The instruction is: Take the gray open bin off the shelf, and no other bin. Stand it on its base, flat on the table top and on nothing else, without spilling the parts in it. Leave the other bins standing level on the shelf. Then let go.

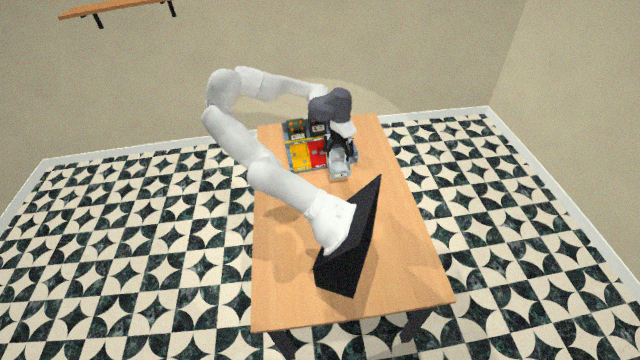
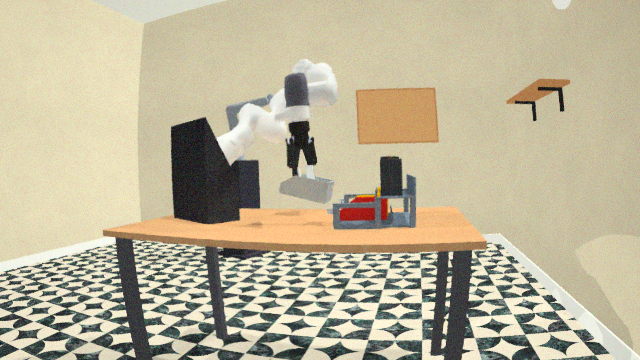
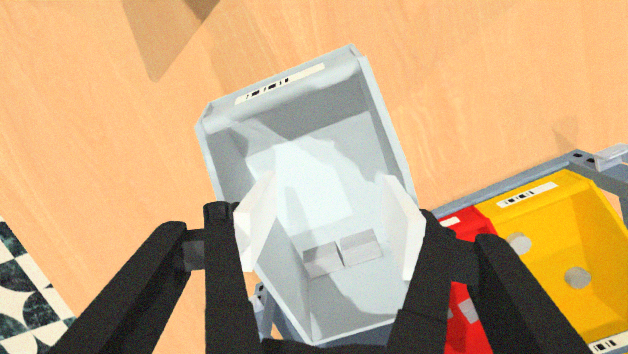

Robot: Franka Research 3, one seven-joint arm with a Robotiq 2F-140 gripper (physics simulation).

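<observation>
The gray open bin point(image 1: 339, 175) point(image 2: 306, 190) point(image 3: 310, 115) hangs in the air above the table top point(image 1: 280, 240) point(image 2: 280, 235) point(image 3: 100, 125), in front of the shelf point(image 2: 412, 200) point(image 3: 505, 182). It is tilted, its end nearer the shelf lower. Two small gray blocks point(image 3: 340, 254) lie in it. My gripper point(image 1: 339, 151) point(image 2: 303, 174) point(image 3: 329, 195) points down with its white pads inside the bin, spread against its two side walls, and holds it from inside. Where the pads meet the walls is partly hidden.
A red bin point(image 1: 318, 152) point(image 2: 357, 209) and a yellow bin point(image 1: 300, 156) point(image 3: 555, 240) stand on the shelf's lower level. Dark bins point(image 1: 296, 129) point(image 2: 391, 175) stand on its upper level. The black arm mount point(image 1: 345, 260) point(image 2: 200, 175) stands at the table's other end.
</observation>
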